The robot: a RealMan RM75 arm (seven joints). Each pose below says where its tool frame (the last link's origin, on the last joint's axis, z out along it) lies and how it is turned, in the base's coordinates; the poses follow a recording.
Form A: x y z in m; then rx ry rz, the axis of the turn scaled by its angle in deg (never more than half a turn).
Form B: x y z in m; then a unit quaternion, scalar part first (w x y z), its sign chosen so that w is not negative. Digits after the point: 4 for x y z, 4 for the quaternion.
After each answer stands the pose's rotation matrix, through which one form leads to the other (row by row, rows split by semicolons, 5 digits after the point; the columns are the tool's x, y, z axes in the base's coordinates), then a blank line. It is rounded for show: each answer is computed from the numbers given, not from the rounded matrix.
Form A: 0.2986, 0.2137, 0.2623, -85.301, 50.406, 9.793
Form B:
0.2986, 0.2137, 0.2623, 0.6457, -0.6542, 0.3866, 0.0751
0.68983 -0.60280 0.40096; -0.40882 0.13275 0.90291; -0.59750 -0.78677 -0.15486

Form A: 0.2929, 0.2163, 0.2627, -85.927, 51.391, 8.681
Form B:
0.2929, 0.2163, 0.2627, 0.6395, -0.6574, 0.3932, 0.0664
0.68204 -0.60182 0.41549; -0.43195 0.12694 0.89292; -0.59012 -0.78848 -0.17338

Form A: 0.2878, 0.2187, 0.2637, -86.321, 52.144, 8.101
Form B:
0.2878, 0.2187, 0.2637, 0.6349, -0.6592, 0.3982, 0.0619
0.67524 -0.60350 0.42407; -0.44639 0.12333 0.88630; -0.58718 -0.78777 -0.18612

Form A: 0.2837, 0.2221, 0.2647, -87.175, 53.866, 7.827
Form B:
0.2837, 0.2221, 0.2647, 0.6241, -0.6628, 0.4095, 0.0595
0.65747 -0.61714 0.43227; -0.46860 0.11435 0.87598; -0.59004 -0.77850 -0.21401

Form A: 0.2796, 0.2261, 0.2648, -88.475, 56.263, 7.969
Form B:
0.2796, 0.2261, 0.2648, 0.6077, -0.6682, 0.4249, 0.0602
0.63163 -0.64103 0.43603; -0.49473 0.09975 0.86330; -0.59690 -0.76101 -0.25413

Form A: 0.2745, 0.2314, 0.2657, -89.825, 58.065, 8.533
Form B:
0.2745, 0.2314, 0.2657, 0.5927, -0.6742, 0.4358, 0.0641
0.61187 -0.66367 0.43031; -0.51181 0.08258 0.85512; -0.60305 -0.74346 -0.28914

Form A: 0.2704, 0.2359, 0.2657, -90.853, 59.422, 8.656
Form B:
0.2704, 0.2359, 0.2657, 0.5814, -0.6788, 0.4439, 0.0647
0.59746 -0.67787 0.42841; -0.52748 0.07018 0.84667; -0.60399 -0.73183 -0.31563

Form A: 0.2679, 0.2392, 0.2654, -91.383, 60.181, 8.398
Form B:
0.2679, 0.2392, 0.2654, 0.5754, -0.6810, 0.4485, 0.0626
0.58986 -0.68292 0.43091; -0.53887 0.06454 0.83991; -0.60141 -0.72763 -0.32994

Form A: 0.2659, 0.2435, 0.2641, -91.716, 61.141, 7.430
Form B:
0.2659, 0.2435, 0.2641, 0.5702, -0.6820, 0.4547, 0.0553
0.58047 -0.68318 0.44309; -0.55717 0.06359 0.82796; -0.59382 -0.72748 -0.34373

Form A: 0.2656, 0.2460, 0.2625, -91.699, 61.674, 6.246
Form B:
0.2656, 0.2460, 0.2625, 0.5687, -0.6815, 0.4583, 0.0464
0.57555 -0.67747 0.45801; -0.57189 0.06689 0.81760; -0.58454 -0.73250 -0.34894

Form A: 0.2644, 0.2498, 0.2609, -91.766, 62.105, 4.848
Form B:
0.2644, 0.2498, 0.2609, 0.5670, -0.6815, 0.4612, 0.0360
0.57195 -0.66948 0.47399; -0.58782 0.06852 0.80609; -0.57214 -0.73966 -0.35435

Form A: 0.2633, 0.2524, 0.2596, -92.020, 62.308, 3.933
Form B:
0.2633, 0.2524, 0.2596, 0.5650, -0.6828, 0.4623, 0.0292
0.57080 -0.66433 0.48255; -0.59838 0.06588 0.79850; -0.56226 -0.74453 -0.35992

